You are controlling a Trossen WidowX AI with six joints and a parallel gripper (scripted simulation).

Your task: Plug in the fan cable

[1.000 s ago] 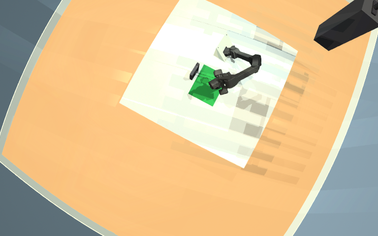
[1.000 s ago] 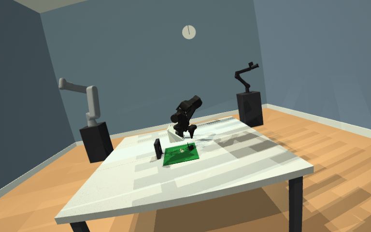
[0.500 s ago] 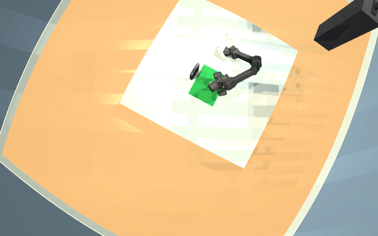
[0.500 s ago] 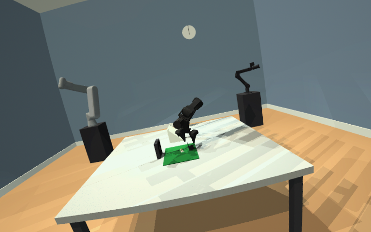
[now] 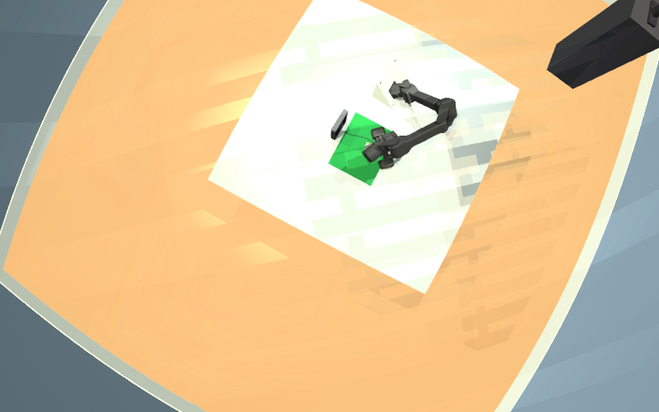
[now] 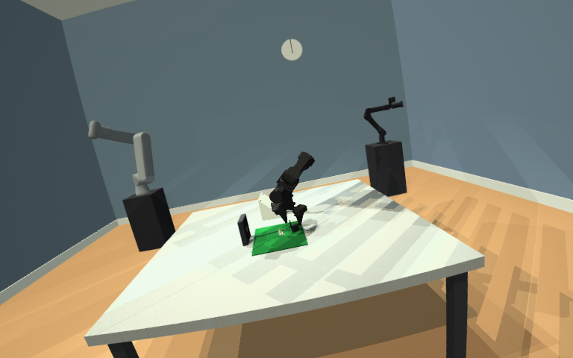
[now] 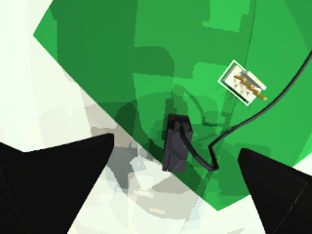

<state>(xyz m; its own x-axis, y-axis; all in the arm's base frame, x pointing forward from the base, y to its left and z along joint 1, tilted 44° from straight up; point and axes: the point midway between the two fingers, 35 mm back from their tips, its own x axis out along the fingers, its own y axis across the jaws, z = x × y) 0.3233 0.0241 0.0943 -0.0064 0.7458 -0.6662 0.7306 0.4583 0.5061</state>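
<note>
Right now my gripper tip is 1 cm past the fan plug, 1 cm to the right of it and 2 cm above it. Also, from my gripper tip: green board 1 cm ahead, 8 cm to the right, 6 cm below; white four-pin header 1 cm behind, 7 cm to the right, 4 cm below; black fan 1 cm behind, 23 cm to the right, 2 cm above.
</note>
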